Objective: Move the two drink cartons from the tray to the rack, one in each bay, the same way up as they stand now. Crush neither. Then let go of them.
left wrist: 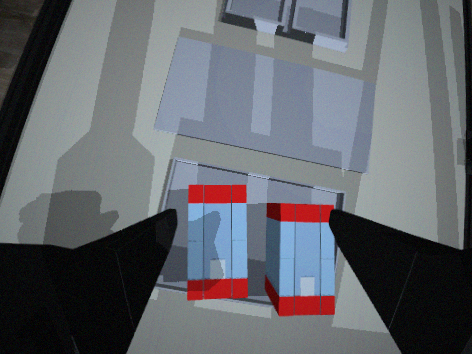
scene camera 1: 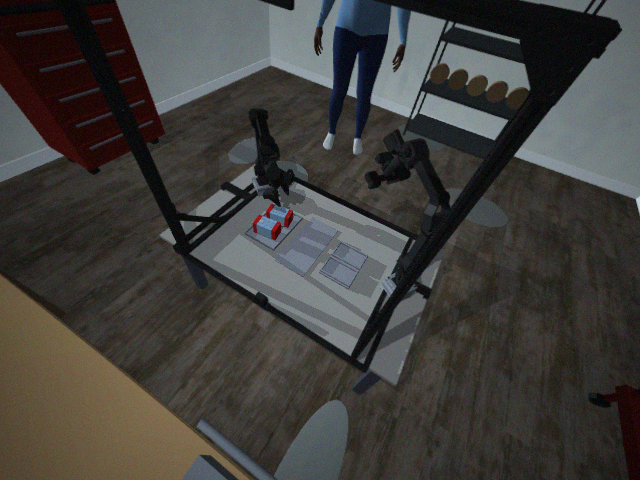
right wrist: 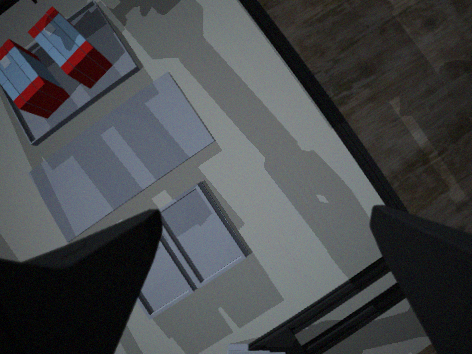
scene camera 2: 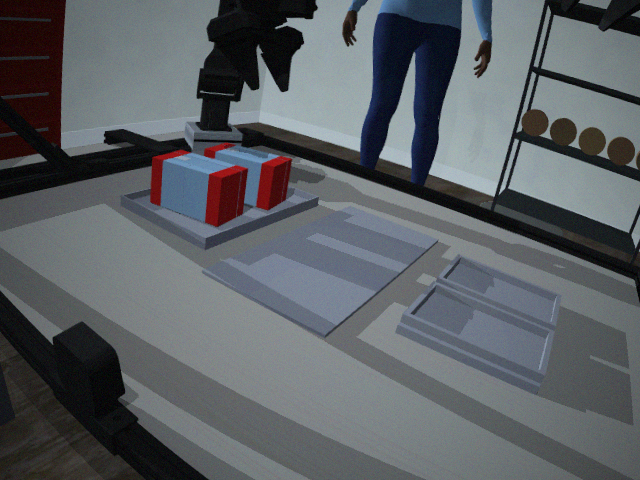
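Pixels of known places: left gripper, fingertip midpoint: (left wrist: 253,216) (scene camera 1: 284,200) (right wrist: 10,25) (scene camera 2: 270,90); right gripper, fingertip midpoint: (scene camera 1: 378,186) (right wrist: 265,218) (scene camera 2: 583,20); left arm's base, origin of the base link: (scene camera 1: 263,181) (scene camera 2: 213,127).
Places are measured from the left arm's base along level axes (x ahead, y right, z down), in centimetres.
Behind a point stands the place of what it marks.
Observation:
Two light blue cartons with red ends lie lengthwise, side by side, in the grey tray (scene camera 1: 274,245) {x 41.0, y 9.4, z 5.0 cm} (scene camera 2: 206,241) {x 43.3, y 10.6, z 4.4 cm} (right wrist: 125,62) {x 28.3, y -8.2, z 5.0 cm}: a nearer one (scene camera 1: 266,226) {x 33.7, y 10.5, z -1.8 cm} (scene camera 2: 185,186) {x 34.0, y 11.7, z 0.8 cm} (left wrist: 307,255) {x 31.9, y 9.3, z -1.8 cm} (right wrist: 22,72) {x 31.7, y 7.8, z -1.8 cm} and a farther one (scene camera 1: 279,213) {x 27.6, y 1.3, z -1.4 cm} (scene camera 2: 250,170) {x 30.3, y 1.4, z -0.4 cm} (left wrist: 217,240) {x 26.5, y 0.7, z -1.8 cm} (right wrist: 60,40) {x 26.6, y 0.6, z -1.8 cm}. The grey two-bay rack (scene camera 2: 465,355) {x 69.5, y -7.8, z 4.7 cm} (left wrist: 320,17) {x 64.3, y -11.0, z 4.6 cm} (right wrist: 205,245) {x 62.8, y -23.0, z 4.6 cm} is at the right in scene camera 2, both bays empty. My left gripper (scene camera 1: 279,196) {x 30.3, y 0.1, z -12.3 cm} (scene camera 2: 269,88) {x 30.3, y 0.1, z -12.3 cm} (left wrist: 253,216) {x 30.3, y 0.1, z -12.3 cm} is open and empty, above the cartons; in its wrist view its fingers appear outside both. My right gripper (scene camera 1: 376,169) (right wrist: 265,218) {x 54.1, y -31.7, z -31.4 cm} is open and empty, raised high behind the rack.
A flat grey plate (scene camera 1: 310,242) (scene camera 2: 325,263) (left wrist: 265,100) (right wrist: 122,160) lies between tray and rack. A black frame with upright posts surrounds the table. A black block (scene camera 2: 87,361) {x 68.3, y 24.9, z 0.2 cm} sits on the front rail. A person (scene camera 1: 356,67) (scene camera 2: 413,77) stands behind the table.

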